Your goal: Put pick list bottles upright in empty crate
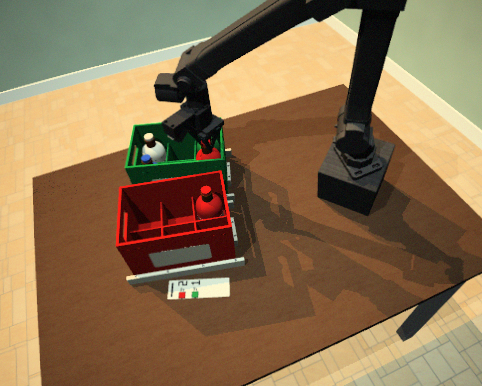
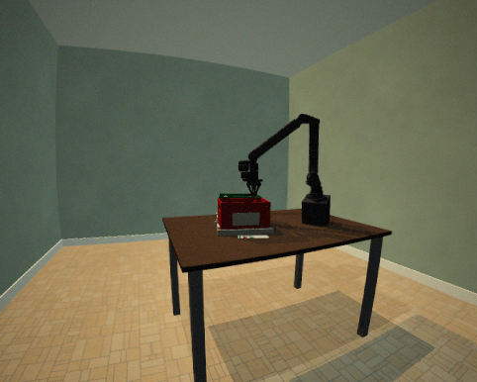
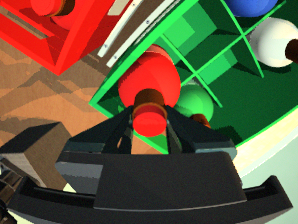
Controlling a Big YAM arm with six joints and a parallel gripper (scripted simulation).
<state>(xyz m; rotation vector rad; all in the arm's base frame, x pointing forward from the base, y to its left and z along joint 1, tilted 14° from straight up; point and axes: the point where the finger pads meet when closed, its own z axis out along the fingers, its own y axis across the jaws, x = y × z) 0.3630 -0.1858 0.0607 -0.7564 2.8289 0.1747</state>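
The green bottle is 20 mm behind my hand, 90 mm to the right of it and 110 mm below it. The rest, counted from my hand: blue-capped bottle (170 mm ahead, 50 mm to the right, 110 mm below); red bottle (40 mm ahead, 130 mm to the left, 110 mm below); green crate (80 mm ahead, 70 mm to the right, 110 mm below).
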